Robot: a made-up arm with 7 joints.
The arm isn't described. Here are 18 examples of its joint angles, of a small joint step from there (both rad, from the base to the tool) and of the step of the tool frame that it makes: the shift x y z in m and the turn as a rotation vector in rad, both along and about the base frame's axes.
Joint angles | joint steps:
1: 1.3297 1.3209 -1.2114 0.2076 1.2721 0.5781 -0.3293 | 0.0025 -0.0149 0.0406 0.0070 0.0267 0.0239 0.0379
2: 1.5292 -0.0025 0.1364 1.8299 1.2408 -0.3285 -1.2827 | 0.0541 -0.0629 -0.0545 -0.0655 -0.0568 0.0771 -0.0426
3: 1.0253 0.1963 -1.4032 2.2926 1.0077 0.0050 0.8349 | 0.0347 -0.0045 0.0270 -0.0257 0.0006 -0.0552 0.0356
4: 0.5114 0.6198 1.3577 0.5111 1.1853 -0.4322 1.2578 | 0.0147 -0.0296 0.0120 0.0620 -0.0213 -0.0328 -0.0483
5: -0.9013 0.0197 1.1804 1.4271 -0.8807 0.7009 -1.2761 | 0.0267 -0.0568 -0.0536 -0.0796 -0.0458 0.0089 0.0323
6: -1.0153 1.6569 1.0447 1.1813 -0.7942 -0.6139 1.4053 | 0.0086 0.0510 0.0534 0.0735 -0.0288 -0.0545 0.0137
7: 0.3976 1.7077 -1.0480 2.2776 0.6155 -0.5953 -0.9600 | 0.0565 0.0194 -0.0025 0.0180 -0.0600 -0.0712 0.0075
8: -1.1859 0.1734 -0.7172 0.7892 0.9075 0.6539 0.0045 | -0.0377 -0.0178 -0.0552 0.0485 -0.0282 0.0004 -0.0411
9: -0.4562 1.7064 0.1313 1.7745 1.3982 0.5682 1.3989 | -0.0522 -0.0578 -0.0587 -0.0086 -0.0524 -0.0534 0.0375
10: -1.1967 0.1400 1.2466 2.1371 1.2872 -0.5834 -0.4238 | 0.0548 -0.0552 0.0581 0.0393 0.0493 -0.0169 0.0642
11: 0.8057 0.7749 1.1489 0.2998 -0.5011 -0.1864 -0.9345 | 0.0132 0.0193 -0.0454 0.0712 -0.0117 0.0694 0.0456
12: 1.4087 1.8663 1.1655 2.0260 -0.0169 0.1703 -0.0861 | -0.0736 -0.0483 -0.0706 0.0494 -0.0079 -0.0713 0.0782
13: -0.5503 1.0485 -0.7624 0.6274 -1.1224 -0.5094 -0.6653 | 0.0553 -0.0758 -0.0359 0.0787 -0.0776 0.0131 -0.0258
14: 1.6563 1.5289 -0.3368 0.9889 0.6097 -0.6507 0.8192 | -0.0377 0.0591 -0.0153 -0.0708 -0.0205 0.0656 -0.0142
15: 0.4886 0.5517 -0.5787 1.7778 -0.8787 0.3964 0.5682 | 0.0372 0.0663 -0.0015 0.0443 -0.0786 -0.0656 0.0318
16: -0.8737 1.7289 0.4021 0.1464 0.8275 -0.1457 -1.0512 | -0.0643 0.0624 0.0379 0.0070 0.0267 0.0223 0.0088
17: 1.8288 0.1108 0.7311 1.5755 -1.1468 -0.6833 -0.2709 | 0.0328 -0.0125 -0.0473 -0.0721 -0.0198 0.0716 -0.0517
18: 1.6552 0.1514 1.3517 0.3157 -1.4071 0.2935 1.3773 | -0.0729 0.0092 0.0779 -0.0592 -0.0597 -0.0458 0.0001
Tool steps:
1: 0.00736 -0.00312 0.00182 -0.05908 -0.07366 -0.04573
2: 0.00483 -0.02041 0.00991 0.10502 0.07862 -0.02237
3: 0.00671 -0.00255 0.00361 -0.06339 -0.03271 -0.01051
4: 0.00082 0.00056 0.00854 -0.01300 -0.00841 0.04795
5: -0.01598 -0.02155 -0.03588 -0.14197 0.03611 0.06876
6: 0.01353 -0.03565 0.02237 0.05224 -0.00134 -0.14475
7: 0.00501 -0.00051 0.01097 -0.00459 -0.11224 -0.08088
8: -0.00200 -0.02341 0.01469 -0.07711 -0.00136 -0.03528
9: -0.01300 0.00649 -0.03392 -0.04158 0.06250 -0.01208
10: -0.00670 -0.00019 0.01724 0.05679 -0.10029 -0.01082
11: -0.00648 0.01101 0.02774 0.03690 0.03651 -0.02209
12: 0.02791 0.00233 0.02583 -0.00386 0.21544 0.07642
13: 0.01265 -0.04485 -0.02884 -0.15293 -0.04924 -0.06196
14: -0.00901 0.02220 -0.01656 -0.13151 0.08396 0.08933
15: -0.00454 0.00371 0.01376 0.13620 -0.08642 -0.03658
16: 0.02507 -0.00694 0.01005 0.00741 0.00734 -0.04259
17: 0.01352 -0.01039 0.01707 -0.02160 0.00553 -0.06862
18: 0.00892 -0.01073 -0.03861 -0.00282 0.05511 -0.04807
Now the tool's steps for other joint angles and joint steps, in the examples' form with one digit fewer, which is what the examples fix.
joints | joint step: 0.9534 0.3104 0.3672 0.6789 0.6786 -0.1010 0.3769 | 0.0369 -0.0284 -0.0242 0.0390 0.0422 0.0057 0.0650
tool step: 0.0054 -0.0128 0.0231 0.0123 -0.1175 -0.0830
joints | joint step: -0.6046 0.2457 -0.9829 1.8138 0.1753 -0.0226 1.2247 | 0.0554 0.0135 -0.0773 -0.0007 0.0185 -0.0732 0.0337
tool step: -0.0088 -0.0096 0.0084 -0.1062 -0.0601 -0.0560
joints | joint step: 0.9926 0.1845 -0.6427 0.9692 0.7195 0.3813 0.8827 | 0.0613 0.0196 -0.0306 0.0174 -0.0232 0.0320 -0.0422
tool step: -0.0018 -0.0020 0.0219 0.0736 -0.0501 0.0361
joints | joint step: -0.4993 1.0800 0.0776 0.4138 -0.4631 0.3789 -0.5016 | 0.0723 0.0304 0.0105 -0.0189 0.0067 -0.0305 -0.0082
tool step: 0.0156 0.0078 0.0139 0.0187 -0.0881 -0.0159
